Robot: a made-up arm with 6 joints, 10 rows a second.
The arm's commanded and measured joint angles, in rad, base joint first. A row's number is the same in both.
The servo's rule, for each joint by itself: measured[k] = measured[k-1] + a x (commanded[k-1-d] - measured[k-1]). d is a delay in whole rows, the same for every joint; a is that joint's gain. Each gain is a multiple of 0.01, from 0.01 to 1. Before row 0 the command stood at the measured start. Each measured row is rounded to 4 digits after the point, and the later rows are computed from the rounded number. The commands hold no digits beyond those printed.
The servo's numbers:
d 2
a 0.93 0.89 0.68 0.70 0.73 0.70
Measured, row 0:
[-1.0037, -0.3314, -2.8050, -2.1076, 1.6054, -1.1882]
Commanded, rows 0 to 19:
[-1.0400, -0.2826, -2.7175, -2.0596, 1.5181, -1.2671]
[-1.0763, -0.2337, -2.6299, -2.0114, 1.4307, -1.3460]
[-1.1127, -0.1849, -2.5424, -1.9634, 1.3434, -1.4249]
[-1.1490, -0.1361, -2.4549, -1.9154, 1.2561, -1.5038]
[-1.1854, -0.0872, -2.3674, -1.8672, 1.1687, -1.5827]
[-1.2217, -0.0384, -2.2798, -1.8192, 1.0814, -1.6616]
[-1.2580, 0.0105, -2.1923, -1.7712, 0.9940, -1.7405]
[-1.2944, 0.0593, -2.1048, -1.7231, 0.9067, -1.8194]
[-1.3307, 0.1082, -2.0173, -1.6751, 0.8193, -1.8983]
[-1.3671, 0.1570, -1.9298, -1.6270, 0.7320, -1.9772]
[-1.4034, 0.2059, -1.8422, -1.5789, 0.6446, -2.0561]
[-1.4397, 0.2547, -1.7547, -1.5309, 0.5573, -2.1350]
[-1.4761, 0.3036, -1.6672, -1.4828, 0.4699, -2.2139]
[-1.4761, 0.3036, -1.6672, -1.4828, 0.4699, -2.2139]
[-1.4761, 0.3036, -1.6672, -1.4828, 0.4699, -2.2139]
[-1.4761, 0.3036, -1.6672, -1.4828, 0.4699, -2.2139]
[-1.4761, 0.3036, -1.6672, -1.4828, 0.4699, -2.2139]
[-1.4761, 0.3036, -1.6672, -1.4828, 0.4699, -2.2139]
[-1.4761, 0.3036, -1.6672, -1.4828, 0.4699, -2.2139]
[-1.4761, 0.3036, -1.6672, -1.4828, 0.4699, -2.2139]
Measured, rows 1 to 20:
[-1.0037, -0.3314, -2.8050, -2.1076, 1.6054, -1.1882]
[-1.0037, -0.3314, -2.8050, -2.1076, 1.6054, -1.1882]
[-1.0375, -0.2880, -2.7455, -2.0740, 1.5417, -1.2434]
[-1.0736, -0.2397, -2.6669, -2.0302, 1.4607, -1.3152]
[-1.1100, -0.1909, -2.5822, -1.9834, 1.3751, -1.3920]
[-1.1463, -0.1421, -2.4956, -1.9358, 1.2882, -1.4703]
[-1.1827, -0.0932, -2.4084, -1.8878, 1.2010, -1.5490]
[-1.2190, -0.0444, -2.3210, -1.8398, 1.1137, -1.6278]
[-1.2553, 0.0045, -2.2335, -1.7918, 1.0263, -1.7067]
[-1.2917, 0.0533, -2.1460, -1.7437, 0.9390, -1.7856]
[-1.3280, 0.1022, -2.0585, -1.6957, 0.8516, -1.8645]
[-1.3644, 0.1510, -1.9710, -1.6476, 0.7643, -1.9434]
[-1.4007, 0.1999, -1.8834, -1.5995, 0.6769, -2.0223]
[-1.4370, 0.2487, -1.7959, -1.5515, 0.5896, -2.1012]
[-1.4734, 0.2976, -1.7084, -1.5034, 0.5022, -2.1801]
[-1.4759, 0.3029, -1.6804, -1.4890, 0.4786, -2.2038]
[-1.4761, 0.3035, -1.6714, -1.4847, 0.4722, -2.2109]
[-1.4761, 0.3036, -1.6685, -1.4834, 0.4705, -2.2130]
[-1.4761, 0.3036, -1.6676, -1.4830, 0.4701, -2.2136]
[-1.4761, 0.3036, -1.6673, -1.4829, 0.4700, -2.2138]

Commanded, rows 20 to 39:
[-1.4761, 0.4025, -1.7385, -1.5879, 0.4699, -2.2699]
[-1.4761, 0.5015, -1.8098, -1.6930, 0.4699, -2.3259]
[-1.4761, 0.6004, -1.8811, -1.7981, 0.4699, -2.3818]
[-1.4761, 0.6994, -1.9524, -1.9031, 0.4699, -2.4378]
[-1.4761, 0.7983, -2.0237, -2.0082, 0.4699, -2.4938]
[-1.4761, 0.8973, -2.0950, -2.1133, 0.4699, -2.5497]
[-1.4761, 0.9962, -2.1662, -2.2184, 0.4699, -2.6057]
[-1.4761, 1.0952, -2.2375, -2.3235, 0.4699, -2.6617]
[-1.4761, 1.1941, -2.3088, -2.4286, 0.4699, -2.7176]
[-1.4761, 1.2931, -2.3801, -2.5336, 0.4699, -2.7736]
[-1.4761, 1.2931, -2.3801, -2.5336, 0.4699, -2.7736]
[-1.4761, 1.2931, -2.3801, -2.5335, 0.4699, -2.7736]
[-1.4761, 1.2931, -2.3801, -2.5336, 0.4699, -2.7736]
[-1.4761, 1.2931, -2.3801, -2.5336, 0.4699, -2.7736]
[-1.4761, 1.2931, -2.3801, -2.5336, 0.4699, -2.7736]
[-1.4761, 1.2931, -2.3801, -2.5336, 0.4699, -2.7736]
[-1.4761, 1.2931, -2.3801, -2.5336, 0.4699, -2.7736]
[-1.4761, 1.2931, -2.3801, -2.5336, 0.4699, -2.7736]
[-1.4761, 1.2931, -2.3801, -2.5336, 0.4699, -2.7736]
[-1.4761, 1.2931, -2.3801, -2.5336, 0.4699, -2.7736]
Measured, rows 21 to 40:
[-1.4761, 0.3036, -1.6672, -1.4828, 0.4699, -2.2139]
[-1.4761, 0.3036, -1.6672, -1.4828, 0.4699, -2.2139]
[-1.4761, 0.3916, -1.7157, -1.5564, 0.4699, -2.2531]
[-1.4761, 0.4894, -1.7797, -1.6520, 0.4699, -2.3041]
[-1.4761, 0.5882, -1.8487, -1.7543, 0.4699, -2.3585]
[-1.4761, 0.6872, -1.9192, -1.8585, 0.4699, -2.4140]
[-1.4761, 0.7861, -1.9903, -1.9633, 0.4699, -2.4699]
[-1.4761, 0.8851, -2.0615, -2.0683, 0.4699, -2.5258]
[-1.4761, 0.9840, -2.1327, -2.1734, 0.4699, -2.5817]
[-1.4761, 1.0830, -2.2040, -2.2785, 0.4699, -2.6377]
[-1.4761, 1.1819, -2.2753, -2.3836, 0.4699, -2.6936]
[-1.4761, 1.2809, -2.3466, -2.4886, 0.4699, -2.7496]
[-1.4761, 1.2918, -2.3694, -2.5201, 0.4699, -2.7664]
[-1.4761, 1.2930, -2.3767, -2.5295, 0.4699, -2.7714]
[-1.4761, 1.2931, -2.3790, -2.5324, 0.4699, -2.7729]
[-1.4761, 1.2931, -2.3797, -2.5332, 0.4699, -2.7734]
[-1.4761, 1.2931, -2.3800, -2.5335, 0.4699, -2.7735]
[-1.4761, 1.2931, -2.3801, -2.5336, 0.4699, -2.7736]
[-1.4761, 1.2931, -2.3801, -2.5336, 0.4699, -2.7736]
[-1.4761, 1.2931, -2.3801, -2.5336, 0.4699, -2.7736]

